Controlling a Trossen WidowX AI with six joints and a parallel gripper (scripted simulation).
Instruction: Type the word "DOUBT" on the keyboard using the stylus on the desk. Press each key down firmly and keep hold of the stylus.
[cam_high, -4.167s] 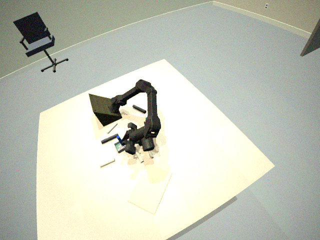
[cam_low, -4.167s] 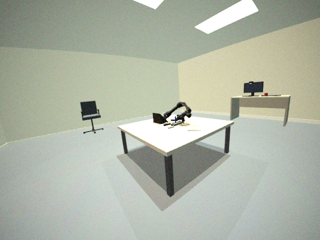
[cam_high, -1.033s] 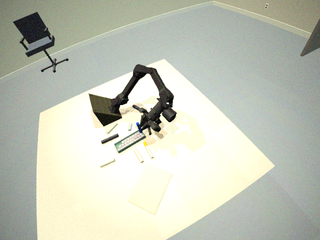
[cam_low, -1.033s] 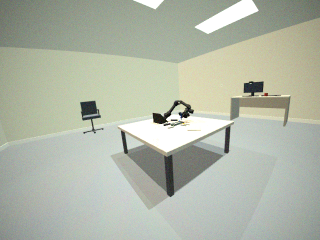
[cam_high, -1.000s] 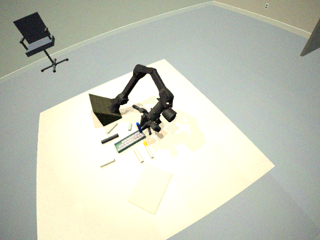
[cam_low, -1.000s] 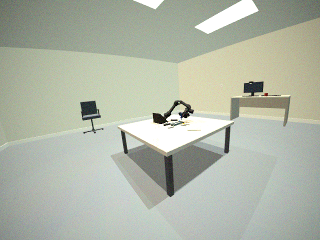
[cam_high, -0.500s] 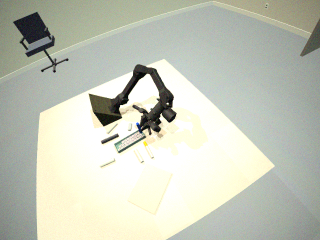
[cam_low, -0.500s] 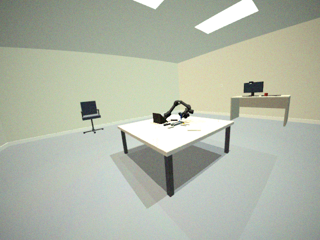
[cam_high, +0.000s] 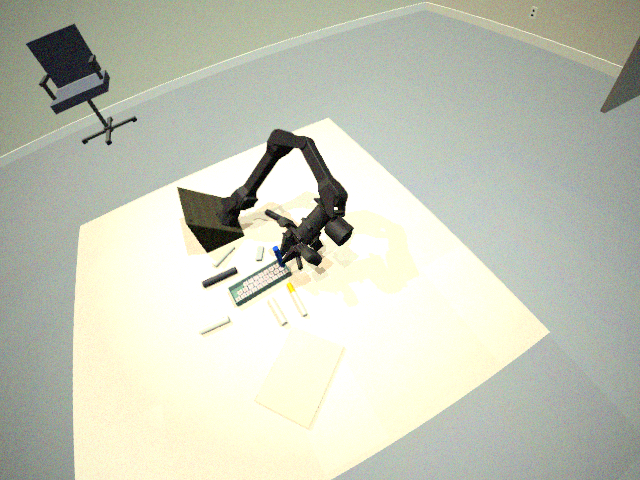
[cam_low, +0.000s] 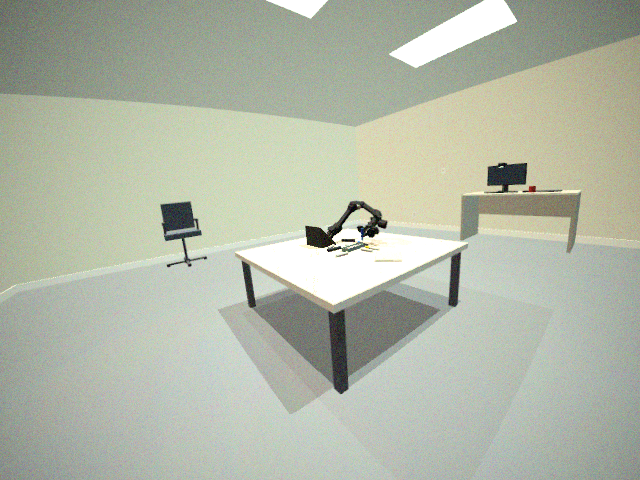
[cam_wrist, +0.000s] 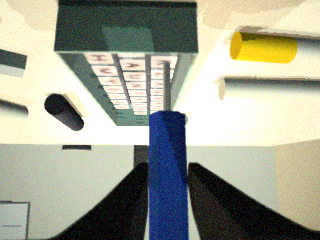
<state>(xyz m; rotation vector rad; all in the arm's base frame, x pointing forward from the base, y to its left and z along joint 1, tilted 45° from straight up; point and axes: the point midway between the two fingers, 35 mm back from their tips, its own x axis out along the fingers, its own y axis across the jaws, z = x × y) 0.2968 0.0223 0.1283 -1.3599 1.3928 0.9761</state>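
Right now the yellow-capped marker is 90 mm ahead of my gripper tip, 70 mm below it and 20 mm to the right of it. Round my gripper tip: cream pad: 300 mm ahead, 120 mm to the right, 80 mm below; blue stylus: 10 mm below; grey stylus tip: 50 mm below.
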